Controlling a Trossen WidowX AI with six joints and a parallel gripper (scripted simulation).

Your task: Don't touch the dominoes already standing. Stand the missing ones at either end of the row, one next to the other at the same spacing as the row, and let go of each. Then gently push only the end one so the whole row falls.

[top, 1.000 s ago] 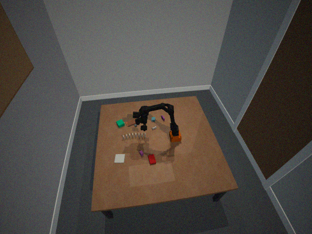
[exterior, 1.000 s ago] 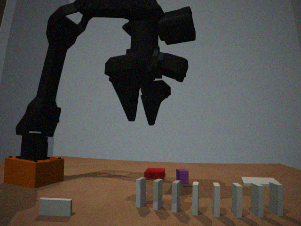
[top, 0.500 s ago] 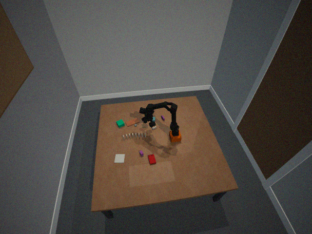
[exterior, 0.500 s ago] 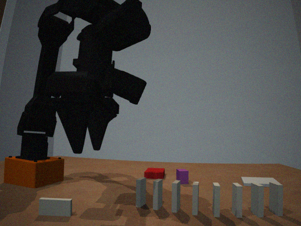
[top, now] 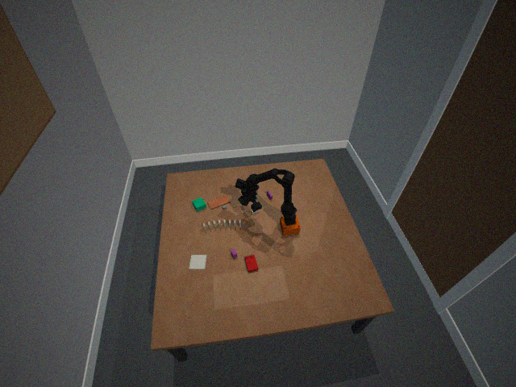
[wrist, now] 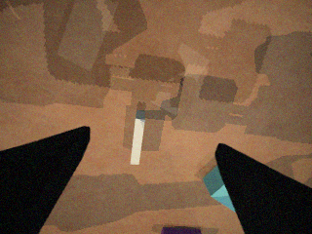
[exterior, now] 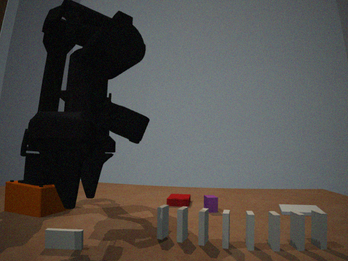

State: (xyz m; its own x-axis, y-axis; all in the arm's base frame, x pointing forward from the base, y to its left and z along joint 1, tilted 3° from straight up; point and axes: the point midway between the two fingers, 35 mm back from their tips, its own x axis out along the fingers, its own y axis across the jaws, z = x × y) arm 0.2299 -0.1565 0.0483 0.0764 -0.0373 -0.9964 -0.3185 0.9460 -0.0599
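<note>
The teal cube is 4 cm behind my gripper tip, 13 cm to the right of it and 5 cm below it. The rest, counted from my gripper tip: small grey piece (18 cm ahead, 8 cm to the right, 6 cm below); orange slab (21 cm ahead, 14 cm to the right, 6 cm below); purple cube (15 cm ahead, 31 cm to the left, 5 cm below).
</note>
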